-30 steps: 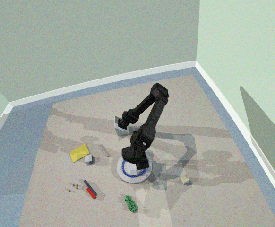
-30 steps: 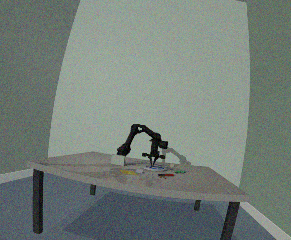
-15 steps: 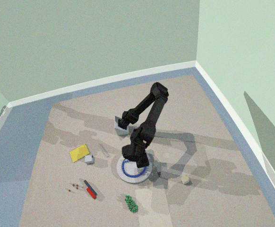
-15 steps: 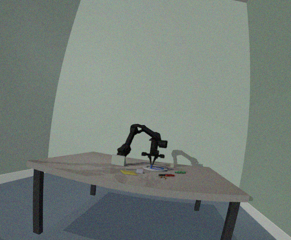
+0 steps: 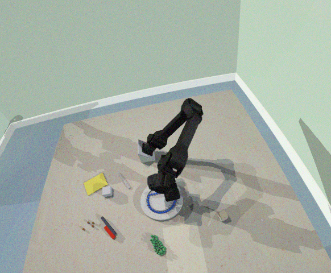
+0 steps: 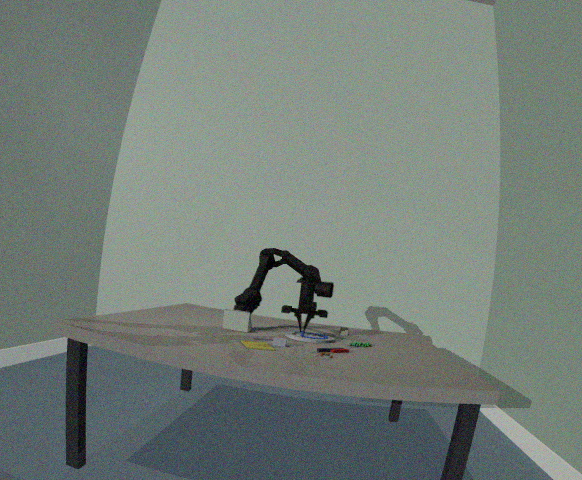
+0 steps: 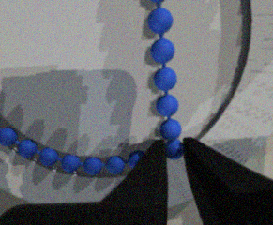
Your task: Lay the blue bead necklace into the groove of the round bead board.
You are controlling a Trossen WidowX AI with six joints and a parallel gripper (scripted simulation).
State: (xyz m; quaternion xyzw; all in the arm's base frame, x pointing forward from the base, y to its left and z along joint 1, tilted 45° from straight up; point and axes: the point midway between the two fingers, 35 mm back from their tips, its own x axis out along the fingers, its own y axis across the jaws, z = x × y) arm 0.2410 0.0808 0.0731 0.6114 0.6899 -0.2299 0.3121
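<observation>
My gripper tip is 5 cm to the left of the round bead board, 4 cm short of it and 1 cm above it. From my gripper tip the other things lie so: white cube 32 cm to the right, 3 cm behind; cream cube 21 cm to the left, 16 cm ahead; stick 24 cm to the right, 9 cm behind, 1 cm below.
</observation>
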